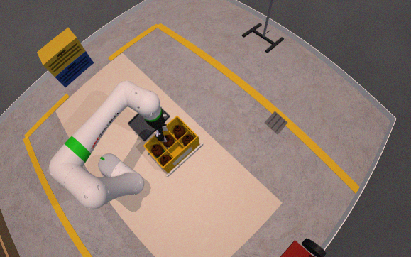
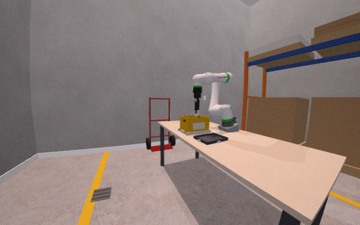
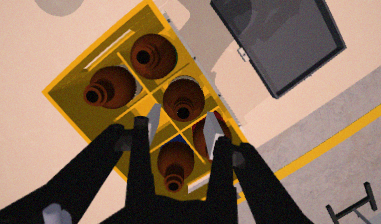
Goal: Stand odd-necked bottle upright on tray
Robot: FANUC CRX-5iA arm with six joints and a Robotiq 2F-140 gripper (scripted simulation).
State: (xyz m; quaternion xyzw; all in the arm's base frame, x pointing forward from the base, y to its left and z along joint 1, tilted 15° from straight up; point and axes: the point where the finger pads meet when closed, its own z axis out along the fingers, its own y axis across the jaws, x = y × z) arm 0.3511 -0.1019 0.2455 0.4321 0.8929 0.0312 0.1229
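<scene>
Right now the brown bottle is 13 cm below my hand. The rest, counted from my hand: yellow crate 13 cm below, 4 cm to the right; then dark tray 25 cm to the left, 20 cm below, 3 cm ahead.
</scene>
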